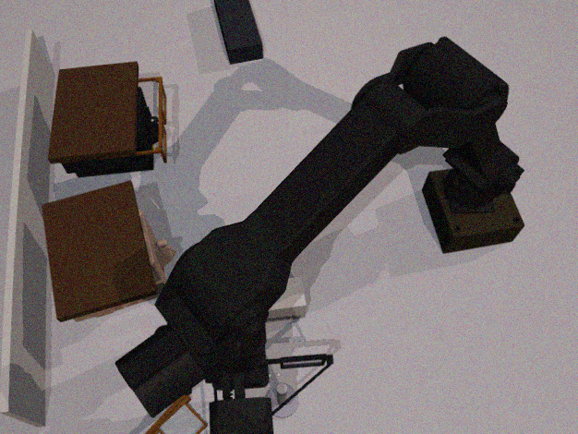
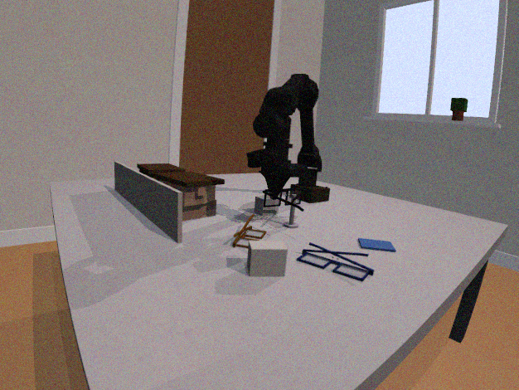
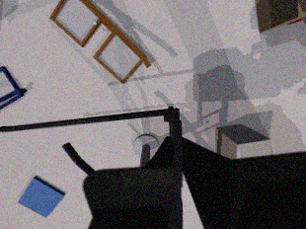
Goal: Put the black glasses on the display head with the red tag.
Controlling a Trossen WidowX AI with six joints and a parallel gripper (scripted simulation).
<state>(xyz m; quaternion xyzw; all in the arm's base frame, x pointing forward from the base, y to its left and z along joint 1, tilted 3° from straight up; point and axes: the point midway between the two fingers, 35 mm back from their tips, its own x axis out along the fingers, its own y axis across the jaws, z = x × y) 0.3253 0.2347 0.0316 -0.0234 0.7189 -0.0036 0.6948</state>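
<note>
The post stand is 40 mm behind my gripper tip, 30 mm to the left of it and 40 mm below it. The rest, counted from my gripper tip: wall panel (300 mm ahead, 250 mm to the right, 10 mm below); blue card (140 mm behind, 230 mm to the left, 70 mm below); peach head (150 mm ahead, 160 mm to the right, 10 mm below).
</note>
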